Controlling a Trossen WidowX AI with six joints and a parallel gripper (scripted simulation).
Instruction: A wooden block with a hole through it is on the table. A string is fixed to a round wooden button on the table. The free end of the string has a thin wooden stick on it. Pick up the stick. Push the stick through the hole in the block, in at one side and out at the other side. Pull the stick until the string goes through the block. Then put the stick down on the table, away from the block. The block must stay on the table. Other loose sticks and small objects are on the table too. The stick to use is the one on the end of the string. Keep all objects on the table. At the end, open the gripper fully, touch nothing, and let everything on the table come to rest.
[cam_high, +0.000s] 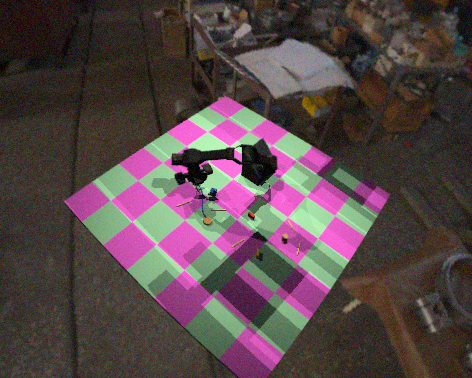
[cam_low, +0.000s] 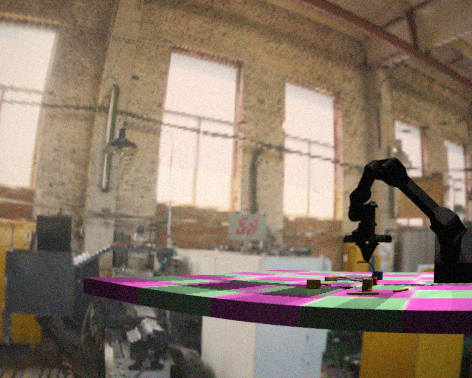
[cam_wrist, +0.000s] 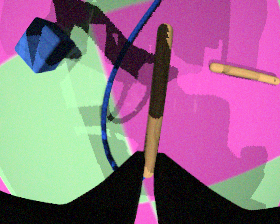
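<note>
My gripper tip is now 80 mm to the right of the blue cube, 60 mm past it and 40 mm above it. From my gripper tip the other things lie so: red piece: 310 mm to the left, 110 mm behind, 50 mm below; round wooden button: 190 mm to the left, 80 mm ahead, 50 mm below; yellow piece: 480 mm to the left, 50 mm below, 20 mm ahead.
</note>
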